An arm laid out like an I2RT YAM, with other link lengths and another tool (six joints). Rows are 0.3 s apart.
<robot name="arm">
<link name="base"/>
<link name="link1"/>
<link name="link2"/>
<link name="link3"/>
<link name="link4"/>
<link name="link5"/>
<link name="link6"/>
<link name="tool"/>
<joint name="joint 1" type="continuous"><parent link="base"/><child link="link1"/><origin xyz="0 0 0.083"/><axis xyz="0 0 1"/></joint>
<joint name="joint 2" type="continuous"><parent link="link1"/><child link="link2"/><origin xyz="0.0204 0.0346 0.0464" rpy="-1.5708 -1.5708 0"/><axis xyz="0 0 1"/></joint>
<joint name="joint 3" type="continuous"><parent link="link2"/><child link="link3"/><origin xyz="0 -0.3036 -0.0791" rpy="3.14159 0 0"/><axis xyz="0 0 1"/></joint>
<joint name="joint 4" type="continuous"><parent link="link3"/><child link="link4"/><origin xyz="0.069 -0.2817 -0.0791" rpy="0 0 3.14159"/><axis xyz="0 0 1"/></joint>
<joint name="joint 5" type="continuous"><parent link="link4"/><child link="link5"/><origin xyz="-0.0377 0.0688 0.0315" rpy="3.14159 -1.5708 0"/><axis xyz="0 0 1"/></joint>
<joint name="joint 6" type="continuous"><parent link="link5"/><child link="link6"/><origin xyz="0 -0.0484 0.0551" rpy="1.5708 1.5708 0"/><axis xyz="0 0 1"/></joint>
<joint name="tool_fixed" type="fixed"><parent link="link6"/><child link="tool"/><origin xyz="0.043 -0.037 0.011" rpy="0 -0.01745 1.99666"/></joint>
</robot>
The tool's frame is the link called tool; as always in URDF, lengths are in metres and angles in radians. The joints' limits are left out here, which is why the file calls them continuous.
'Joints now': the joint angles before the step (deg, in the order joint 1, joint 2, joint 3, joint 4, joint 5, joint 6). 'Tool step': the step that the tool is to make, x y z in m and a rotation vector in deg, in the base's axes. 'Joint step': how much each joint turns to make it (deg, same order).
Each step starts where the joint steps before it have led.
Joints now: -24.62, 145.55, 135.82, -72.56, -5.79, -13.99
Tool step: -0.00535, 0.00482, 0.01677, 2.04, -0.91, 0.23
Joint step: 0.01, -1.99, -0.78, -1.22, -2.24, 0.08
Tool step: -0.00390, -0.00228, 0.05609, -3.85, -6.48, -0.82
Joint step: -0.26, -4.01, 2.99, 0.55, 0.88, 0.39
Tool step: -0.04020, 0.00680, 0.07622, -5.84, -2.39, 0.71
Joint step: -0.94, -9.47, -1.10, -3.98, 3.56, -2.86
